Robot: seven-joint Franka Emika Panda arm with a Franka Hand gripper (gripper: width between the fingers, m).
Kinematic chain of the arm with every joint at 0, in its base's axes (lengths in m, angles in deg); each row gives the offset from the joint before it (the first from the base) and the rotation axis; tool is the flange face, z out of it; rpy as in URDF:
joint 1: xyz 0 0 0.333 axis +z
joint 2: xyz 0 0 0 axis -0.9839 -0.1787 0
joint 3: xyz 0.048 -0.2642 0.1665 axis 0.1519 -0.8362 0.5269
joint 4: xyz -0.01 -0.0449 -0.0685 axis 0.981 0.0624 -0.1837
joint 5: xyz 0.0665 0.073 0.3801 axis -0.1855 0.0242 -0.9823
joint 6: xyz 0 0 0 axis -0.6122 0.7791 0.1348
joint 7: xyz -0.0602 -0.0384 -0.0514 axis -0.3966 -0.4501 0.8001
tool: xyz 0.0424 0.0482 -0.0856 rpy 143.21 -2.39 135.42
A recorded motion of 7 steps. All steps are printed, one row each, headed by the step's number.
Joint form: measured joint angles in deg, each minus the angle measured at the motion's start. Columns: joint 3, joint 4, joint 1, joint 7, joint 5, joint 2, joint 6.
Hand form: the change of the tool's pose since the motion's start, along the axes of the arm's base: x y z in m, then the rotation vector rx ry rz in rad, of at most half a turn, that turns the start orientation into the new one. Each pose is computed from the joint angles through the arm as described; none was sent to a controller.
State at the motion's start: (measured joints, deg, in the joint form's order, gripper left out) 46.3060 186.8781 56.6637 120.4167 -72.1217 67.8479 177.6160
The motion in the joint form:
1: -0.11 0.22 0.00 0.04 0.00 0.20 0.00
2: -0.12 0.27 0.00 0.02 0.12 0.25 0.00
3: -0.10 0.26 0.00 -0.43 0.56 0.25 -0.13
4: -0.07 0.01 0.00 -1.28 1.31 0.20 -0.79
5: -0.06 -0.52 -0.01 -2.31 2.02 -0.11 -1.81
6: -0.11 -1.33 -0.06 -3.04 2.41 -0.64 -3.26
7: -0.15 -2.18 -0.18 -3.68 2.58 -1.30 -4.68
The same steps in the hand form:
1: -0.0010 -0.0012 -0.0003 -0.0019 0.0003 -0.0016
2: -0.0012 -0.0013 -0.0003 -0.0040 0.0002 -0.0010
3: -0.0014 -0.0012 -0.0005 -0.0091 0.0027 -0.0037
4: -0.0015 -0.0007 -0.0001 -0.0167 0.0116 -0.0084
5: -0.0006 -0.0001 0.0001 -0.0210 0.0264 -0.0159
6: 0.0011 -0.0001 0.0004 -0.0196 0.0472 -0.0216
7: 0.0033 -0.0006 0.0000 -0.0145 0.0691 -0.0289

